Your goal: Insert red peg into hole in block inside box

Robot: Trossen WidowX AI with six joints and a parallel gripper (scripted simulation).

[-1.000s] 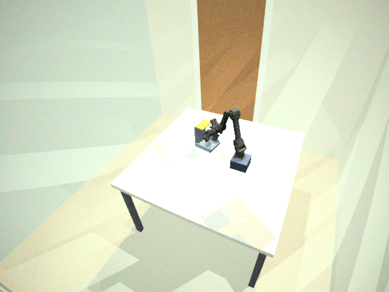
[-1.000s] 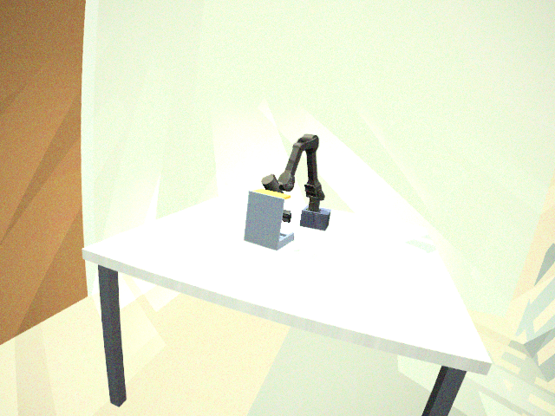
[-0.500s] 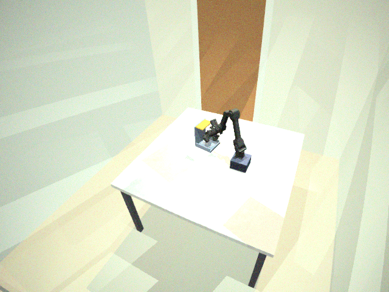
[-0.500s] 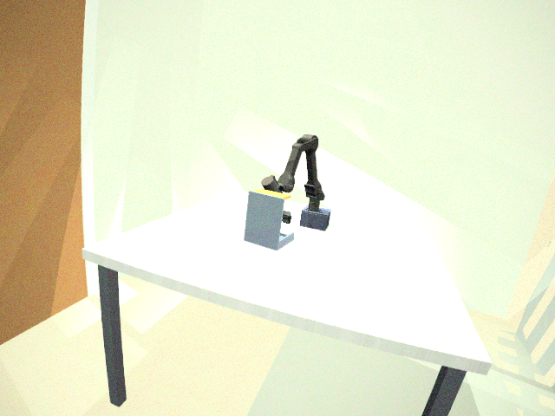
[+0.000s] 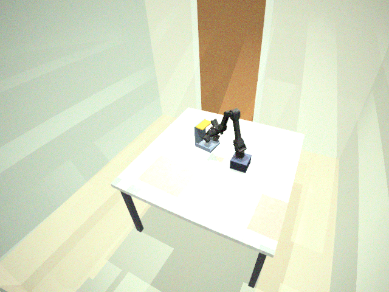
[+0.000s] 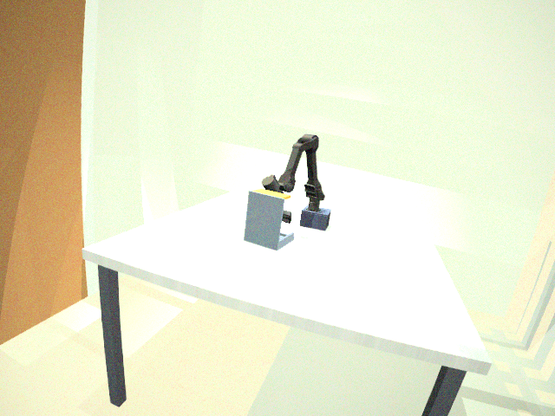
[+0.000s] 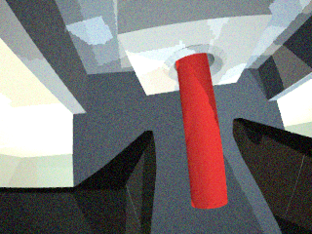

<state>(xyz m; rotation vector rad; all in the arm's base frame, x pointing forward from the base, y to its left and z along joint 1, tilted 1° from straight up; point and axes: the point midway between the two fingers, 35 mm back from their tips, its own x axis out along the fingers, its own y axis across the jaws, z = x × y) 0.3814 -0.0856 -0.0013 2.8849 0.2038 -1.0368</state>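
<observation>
My gripper tip is 3 cm past the red peg and 1 cm above it. Round my gripper tip: box wall 3 cm ahead, 1 cm to the left, 5 cm above; then yellow roof 1 cm behind, 1 cm to the left, 15 cm above.
</observation>
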